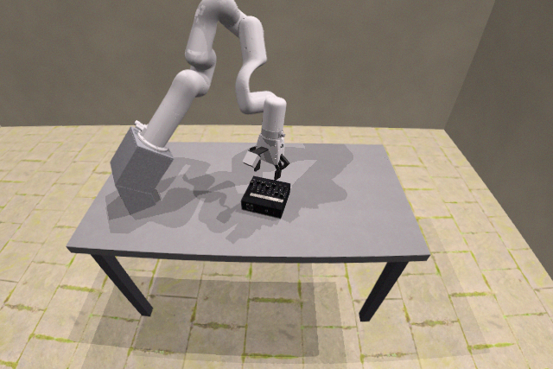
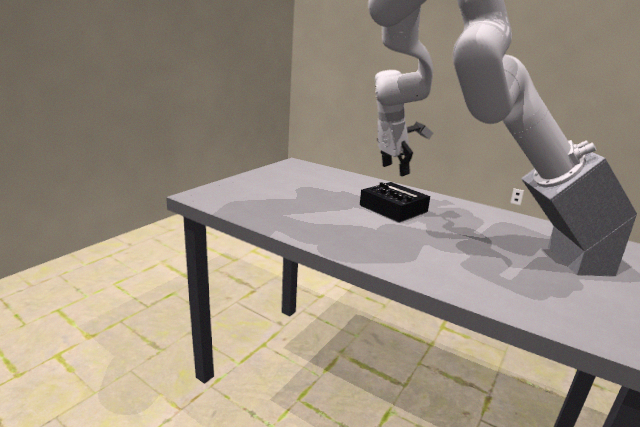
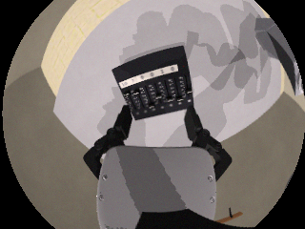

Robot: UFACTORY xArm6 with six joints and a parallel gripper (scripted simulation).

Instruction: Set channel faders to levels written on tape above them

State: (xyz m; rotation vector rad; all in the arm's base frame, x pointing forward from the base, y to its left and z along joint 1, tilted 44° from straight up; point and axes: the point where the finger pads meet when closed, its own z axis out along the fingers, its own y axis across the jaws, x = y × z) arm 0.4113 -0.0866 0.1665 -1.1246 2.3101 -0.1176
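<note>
Right now the fader cap is 8 cm below my hand, 4 cm ahead of it and 3 cm to the right of it. Also, from my hand: fader 8 cm below.
</note>
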